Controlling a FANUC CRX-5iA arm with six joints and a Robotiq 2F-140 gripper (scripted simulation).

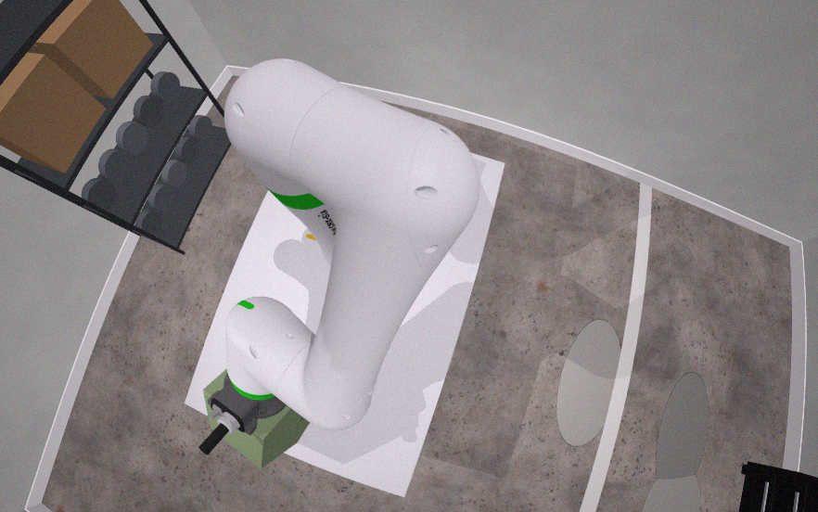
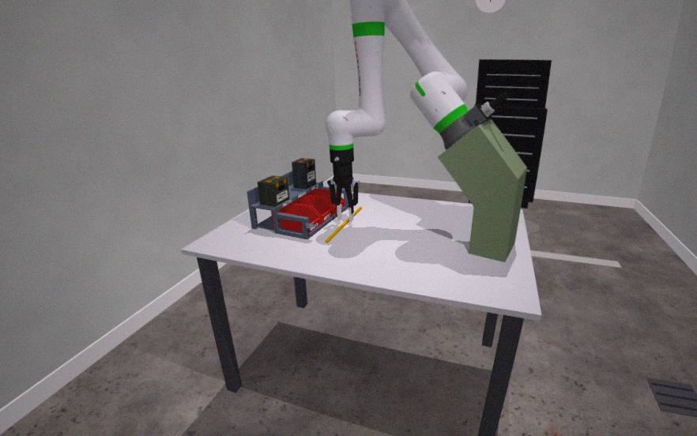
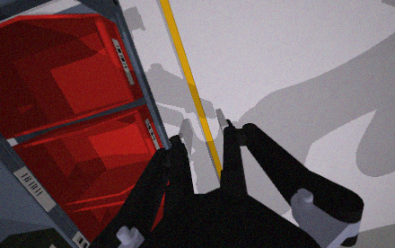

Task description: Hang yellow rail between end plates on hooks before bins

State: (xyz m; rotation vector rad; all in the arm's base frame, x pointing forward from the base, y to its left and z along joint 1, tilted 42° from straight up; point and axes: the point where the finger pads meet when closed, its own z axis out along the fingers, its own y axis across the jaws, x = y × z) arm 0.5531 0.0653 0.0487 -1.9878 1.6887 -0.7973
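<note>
Now: hand 4 cm above the yellow rail.
</note>
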